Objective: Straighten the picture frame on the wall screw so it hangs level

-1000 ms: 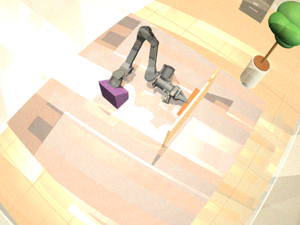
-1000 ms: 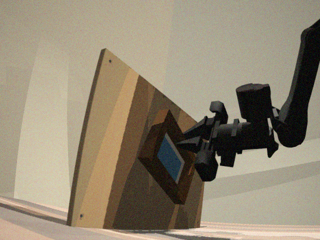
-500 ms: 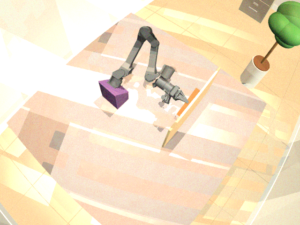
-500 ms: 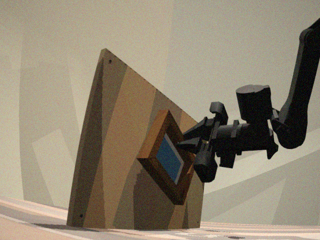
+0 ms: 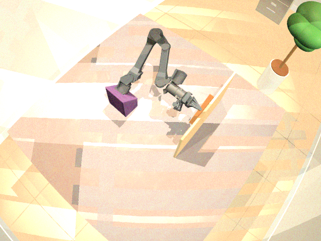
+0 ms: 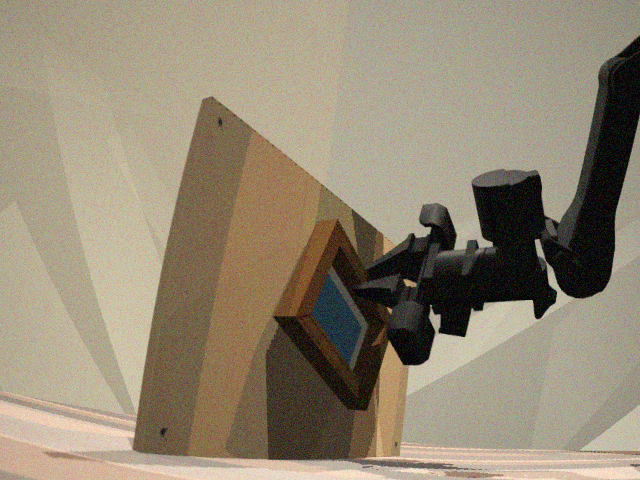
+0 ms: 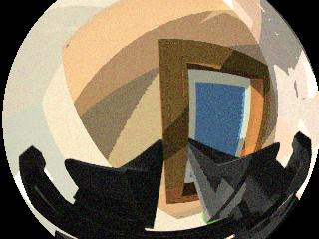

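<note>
The picture frame lies 5 cm below my gripper tip, 2 cm to the left of it and 1 cm ahead of it. The rest, counted from my gripper tip: wall panel: 5 cm below, 2 cm ahead, 1 cm to the left.
</note>
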